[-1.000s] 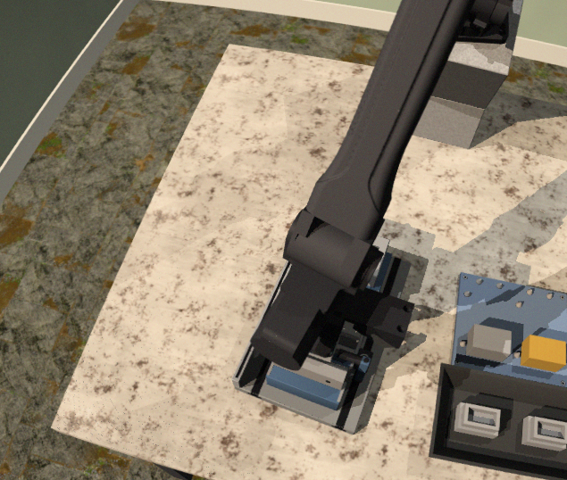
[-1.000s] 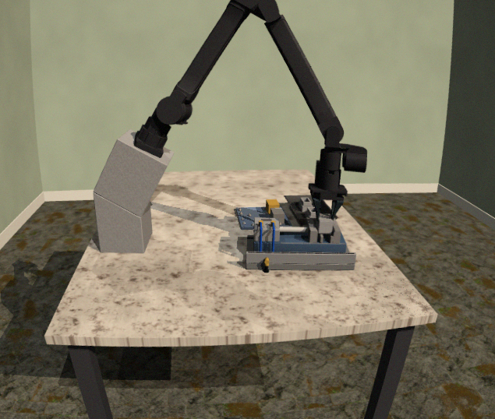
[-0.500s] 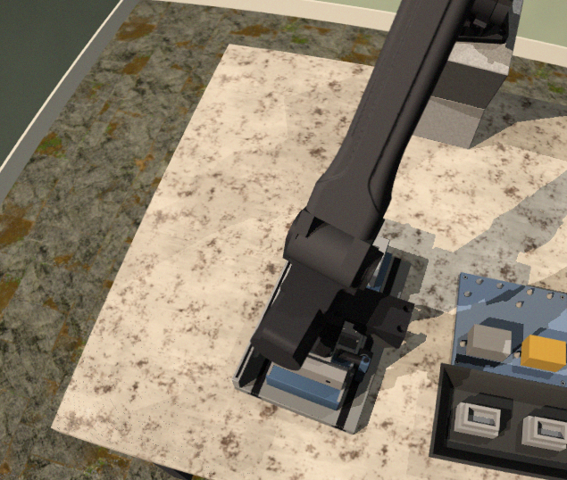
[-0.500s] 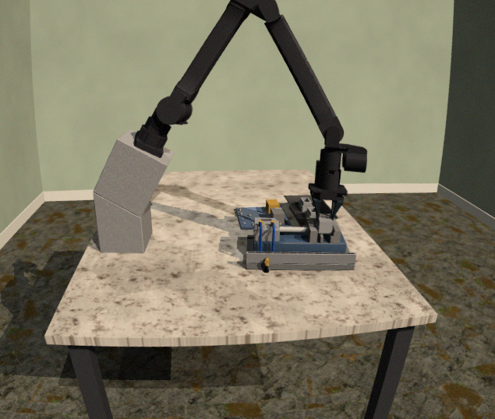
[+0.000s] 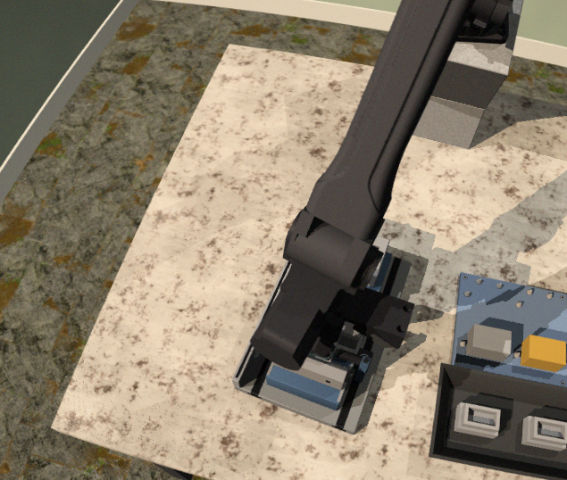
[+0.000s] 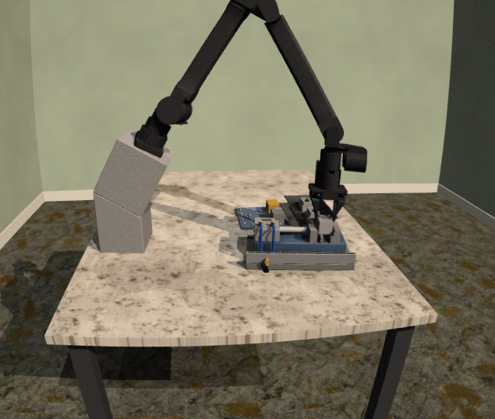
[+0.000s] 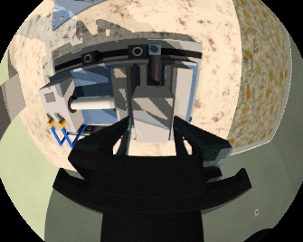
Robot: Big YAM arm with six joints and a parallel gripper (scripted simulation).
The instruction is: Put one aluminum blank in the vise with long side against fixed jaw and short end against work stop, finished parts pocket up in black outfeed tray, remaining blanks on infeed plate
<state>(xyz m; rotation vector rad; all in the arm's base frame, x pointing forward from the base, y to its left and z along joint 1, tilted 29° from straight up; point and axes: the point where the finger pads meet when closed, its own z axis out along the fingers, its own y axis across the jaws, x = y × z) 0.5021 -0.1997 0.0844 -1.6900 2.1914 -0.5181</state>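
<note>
Now: the fixed jaw 4 cm below my hand and 3 cm ahead of it. Round my hand: hosed end block: 16 cm behind, 5 cm to the left, 4 cm below; then infeed plate: 32 cm to the left, 11 cm below, 8 cm behind; then dark rail: 9 cm behind, 8 cm below, 6 cm to the right.
</note>
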